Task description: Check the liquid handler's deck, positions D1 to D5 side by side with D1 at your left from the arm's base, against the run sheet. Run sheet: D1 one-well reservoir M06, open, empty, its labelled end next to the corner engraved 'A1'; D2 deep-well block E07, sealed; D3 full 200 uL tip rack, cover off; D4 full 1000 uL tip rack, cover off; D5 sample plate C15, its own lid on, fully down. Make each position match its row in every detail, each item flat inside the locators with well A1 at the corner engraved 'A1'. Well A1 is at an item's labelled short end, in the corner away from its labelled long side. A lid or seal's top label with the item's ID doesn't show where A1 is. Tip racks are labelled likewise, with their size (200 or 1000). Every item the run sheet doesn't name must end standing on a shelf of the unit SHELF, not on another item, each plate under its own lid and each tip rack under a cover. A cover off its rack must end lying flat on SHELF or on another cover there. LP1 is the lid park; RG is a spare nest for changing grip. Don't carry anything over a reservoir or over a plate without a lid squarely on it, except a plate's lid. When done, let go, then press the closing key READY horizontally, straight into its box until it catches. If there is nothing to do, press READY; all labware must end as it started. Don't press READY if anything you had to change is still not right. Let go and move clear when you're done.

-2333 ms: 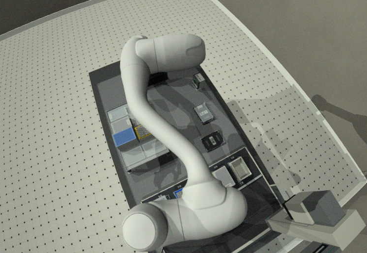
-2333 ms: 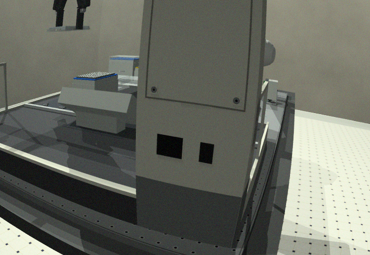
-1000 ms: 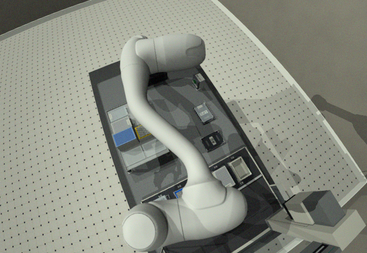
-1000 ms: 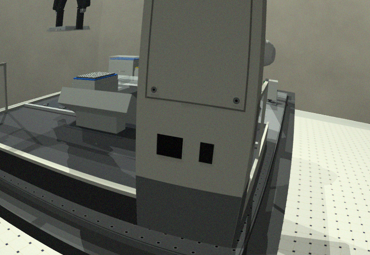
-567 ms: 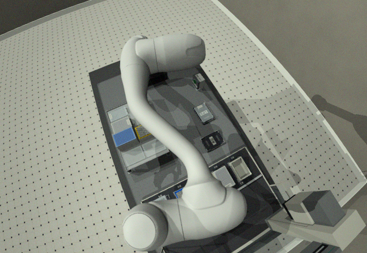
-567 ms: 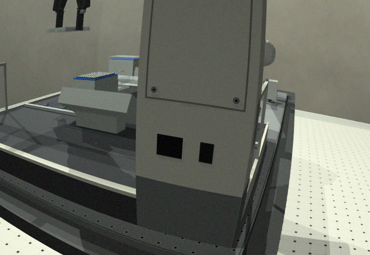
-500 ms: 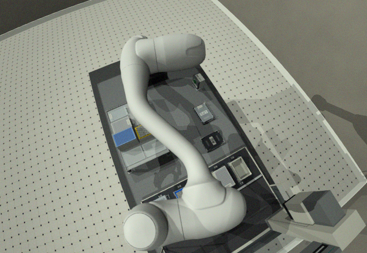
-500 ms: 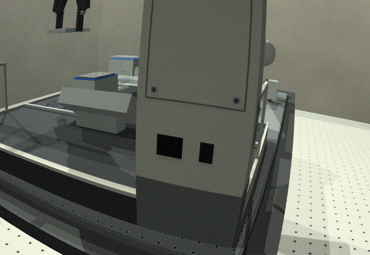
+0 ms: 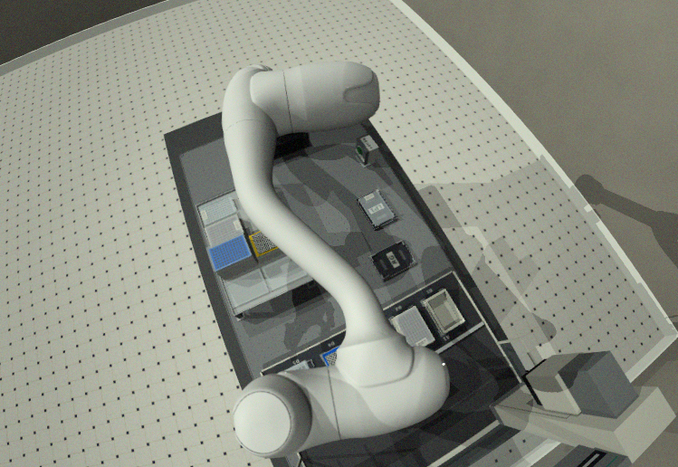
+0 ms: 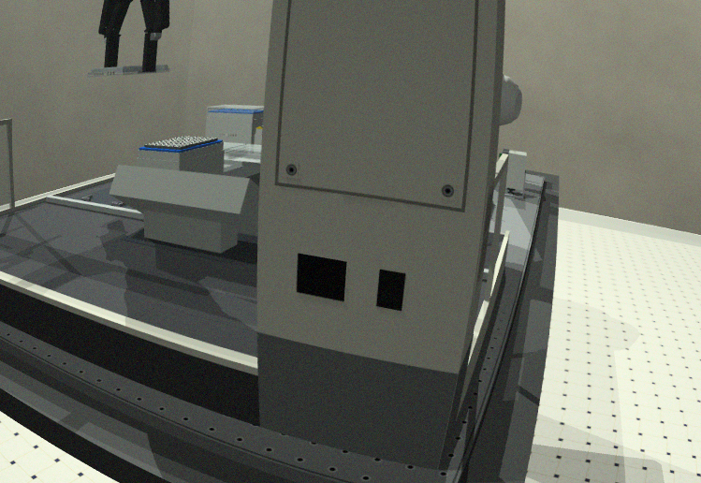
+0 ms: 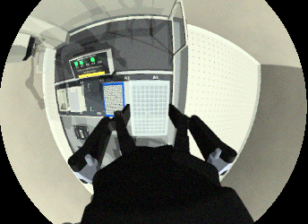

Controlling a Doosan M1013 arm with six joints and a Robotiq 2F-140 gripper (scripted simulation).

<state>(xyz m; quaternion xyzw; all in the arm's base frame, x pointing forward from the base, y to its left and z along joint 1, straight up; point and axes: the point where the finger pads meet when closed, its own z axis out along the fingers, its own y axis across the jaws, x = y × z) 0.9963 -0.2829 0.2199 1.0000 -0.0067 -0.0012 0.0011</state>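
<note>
Now: hand 10 mm short of the blue-rimmed tip rack, 130 mm to the right of it and 170 mm above it. Round my hand: sealed deep-well block: 10 mm ahead, 370 mm to the left, 210 mm below; then white well plate: 20 mm below; then yellow-rimmed tip rack: 470 mm behind, 110 mm to the left, 180 mm below.
</note>
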